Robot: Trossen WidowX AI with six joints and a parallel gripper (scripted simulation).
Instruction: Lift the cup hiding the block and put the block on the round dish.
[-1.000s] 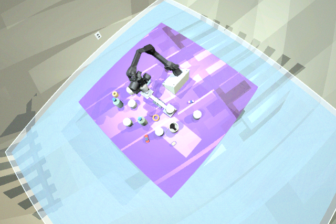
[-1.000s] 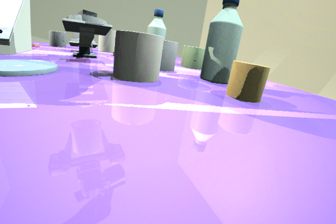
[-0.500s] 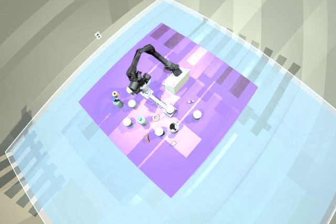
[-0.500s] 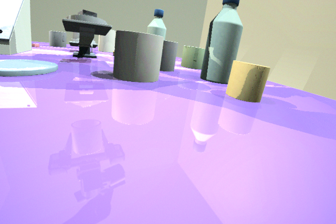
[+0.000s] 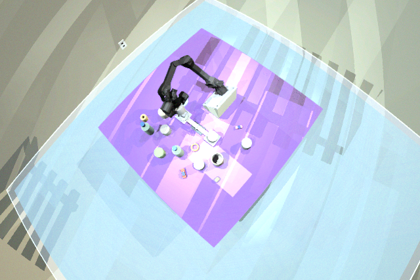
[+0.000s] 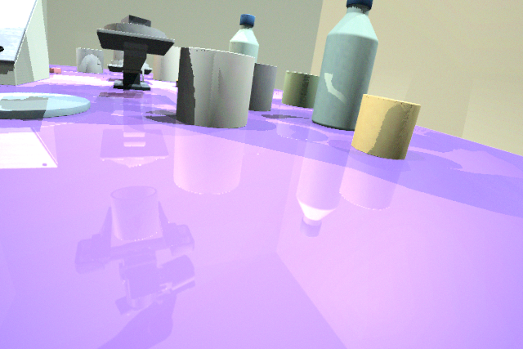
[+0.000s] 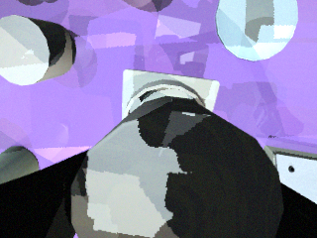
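Now: the pale block 10 mm to the left of my gripper tip and 80 mm below it. The rest, counted from my gripper tip: small balance: 20 mm behind, 140 mm to the left, 150 mm below; tan cylinder: 240 mm ahead, 210 mm to the right, 150 mm below; pale blue round dish: 70 mm behind, 120 mm to the right, 170 mm below.
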